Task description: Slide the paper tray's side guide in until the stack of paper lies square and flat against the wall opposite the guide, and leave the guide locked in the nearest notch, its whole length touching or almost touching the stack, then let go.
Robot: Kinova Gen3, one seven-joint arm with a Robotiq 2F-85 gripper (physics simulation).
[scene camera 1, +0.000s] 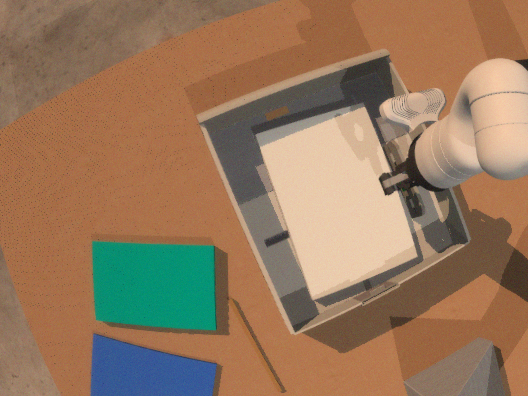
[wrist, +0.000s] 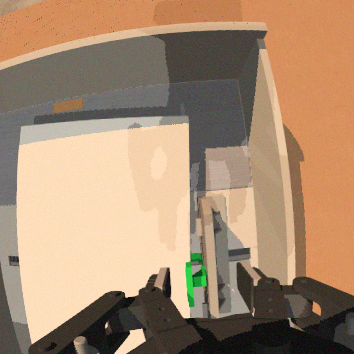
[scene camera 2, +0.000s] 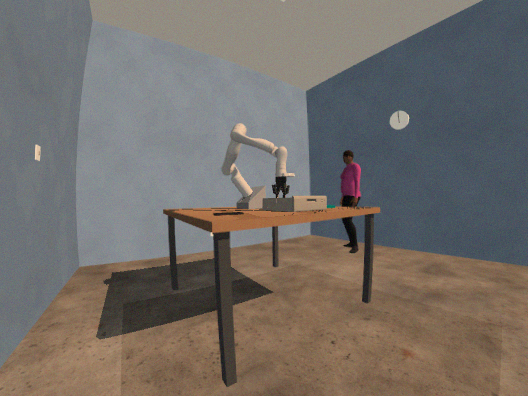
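Pixels of known places: gripper, fingertip midpoint: (scene camera 1: 405, 178) (wrist: 203, 276); arm's base at its link origin: (scene camera 2: 248, 194).
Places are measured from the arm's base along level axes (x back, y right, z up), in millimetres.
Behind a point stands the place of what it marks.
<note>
The paper stack (scene camera 1: 335, 215) {z -83, x -447, y -163 mm} (wrist: 100, 215) {z -83, x -506, y -141 mm} lies flat in the grey tray (scene camera 1: 295, 85) {z -31, x -631, y -175 mm} (scene camera 2: 310, 204) {z -84, x -653, y -155 mm} (wrist: 272, 200) {z -59, x -531, y 0 mm}. A wide gap separates its left edge from the tray's left wall in scene camera 1. The upright beige side guide (wrist: 210, 260) {z -44, x -487, y -47 mm} stands along the stack's right side in the wrist view, with a narrow strip between them. A green part (wrist: 190, 285) {z -42, x -469, y -59 mm} sits in that strip. Notch engagement cannot be seen. My gripper (scene camera 2: 281, 196) {z -55, x -470, y -49 mm} (wrist: 203, 276) {z -55, x -470, y -49 mm} is open, its fingers apart on either side of the guide, the left one over the stack's edge. The arm mostly hides the guide in scene camera 1.
A green block (scene camera 1: 155, 285) {z -105, x -411, y -442 mm}, a blue block (scene camera 1: 152, 372) {z -115, x -271, y -496 mm} and a thin orange stick (scene camera 1: 257, 345) {z -117, x -283, y -318 mm} lie left of the tray on the table (scene camera 1: 150, 190) {z -124, x -555, y -417 mm} (scene camera 2: 250, 220) {z -129, x -915, y 356 mm}. A grey angular object (scene camera 1: 455, 372) {z -40, x -147, y -32 mm} is at lower right. A person (scene camera 2: 351, 180) stands beyond the table.
</note>
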